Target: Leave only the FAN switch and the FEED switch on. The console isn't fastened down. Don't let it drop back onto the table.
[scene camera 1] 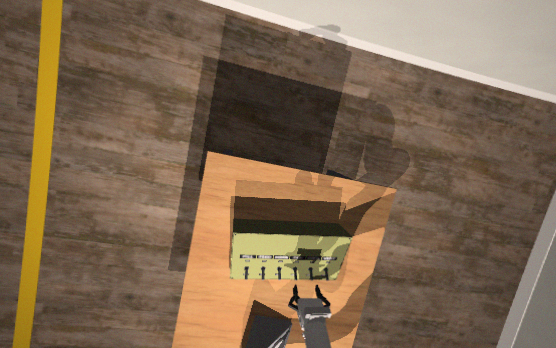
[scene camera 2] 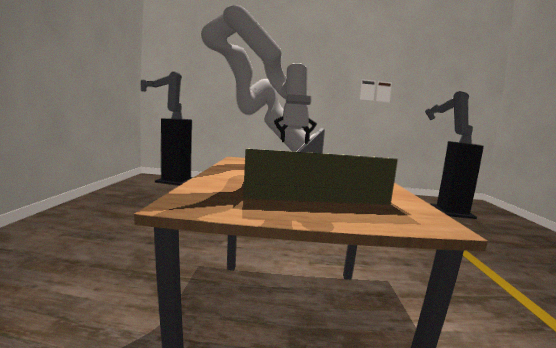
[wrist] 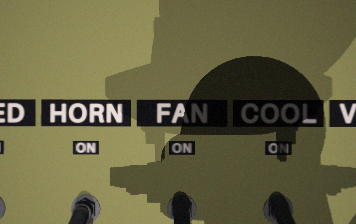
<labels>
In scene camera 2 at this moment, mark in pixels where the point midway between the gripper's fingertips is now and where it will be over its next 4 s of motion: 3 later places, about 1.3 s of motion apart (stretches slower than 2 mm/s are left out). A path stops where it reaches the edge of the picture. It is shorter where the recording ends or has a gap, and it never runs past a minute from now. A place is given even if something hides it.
My gripper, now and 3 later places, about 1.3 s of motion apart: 294, 142; 277, 141; 260, 139; 258, 134
</labels>
